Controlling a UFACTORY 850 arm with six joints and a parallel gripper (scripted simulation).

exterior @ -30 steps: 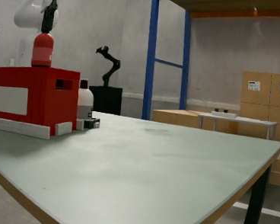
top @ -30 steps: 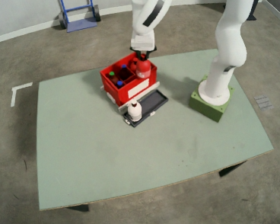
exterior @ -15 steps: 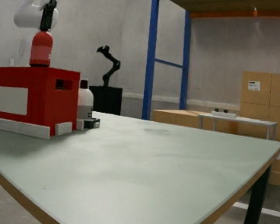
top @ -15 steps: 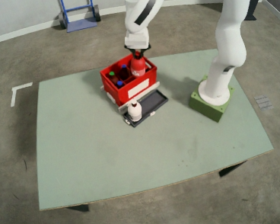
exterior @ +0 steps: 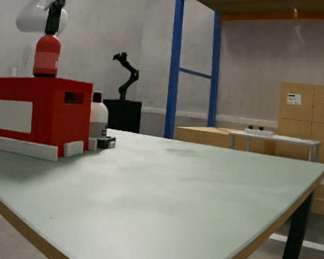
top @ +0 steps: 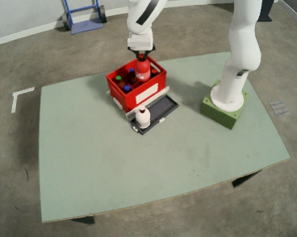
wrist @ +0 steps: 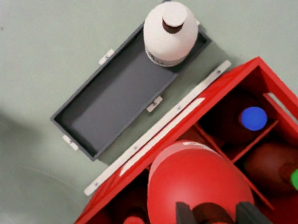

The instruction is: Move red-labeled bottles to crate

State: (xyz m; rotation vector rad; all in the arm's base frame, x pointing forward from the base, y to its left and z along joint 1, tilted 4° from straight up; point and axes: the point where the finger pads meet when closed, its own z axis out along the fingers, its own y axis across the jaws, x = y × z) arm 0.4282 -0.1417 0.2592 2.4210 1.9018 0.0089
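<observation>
Now: hand 7 cm above the red-capped bottle. Also, from my hand: white bottle: 3 cm ahead, 17 cm to the left, 25 cm below; red crate: 3 cm ahead, 5 cm to the right, 25 cm below; dark grey tray: 4 cm behind, 13 cm to the left, 32 cm below.
</observation>
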